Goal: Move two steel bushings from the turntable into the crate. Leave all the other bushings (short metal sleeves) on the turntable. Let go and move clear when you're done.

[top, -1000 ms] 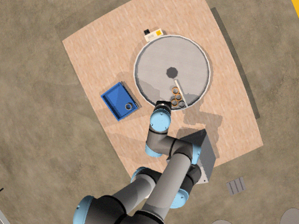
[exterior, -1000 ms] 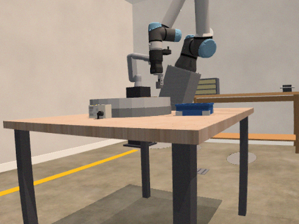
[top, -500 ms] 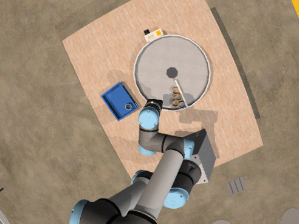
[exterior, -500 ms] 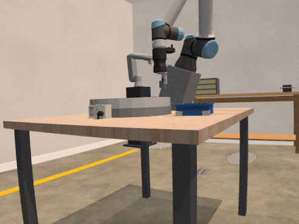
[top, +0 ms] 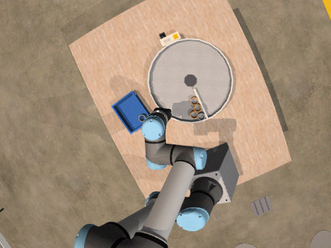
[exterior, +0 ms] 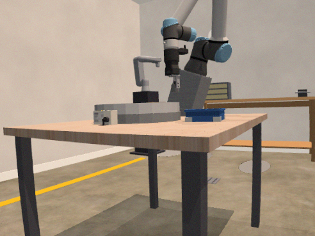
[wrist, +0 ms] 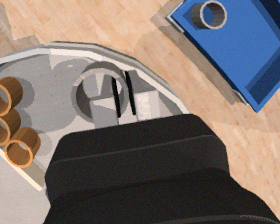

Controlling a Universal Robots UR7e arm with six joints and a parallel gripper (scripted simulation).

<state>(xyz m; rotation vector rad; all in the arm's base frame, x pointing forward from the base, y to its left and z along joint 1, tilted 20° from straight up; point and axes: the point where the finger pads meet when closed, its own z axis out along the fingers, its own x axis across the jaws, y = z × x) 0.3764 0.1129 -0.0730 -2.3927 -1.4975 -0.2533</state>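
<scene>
Right now my hand is 6 cm short of the blue crate, 18 cm to the right of it and 15 cm above it. Round my hand: grey turntable (11 cm ahead, 17 cm to the right, 12 cm below).
</scene>
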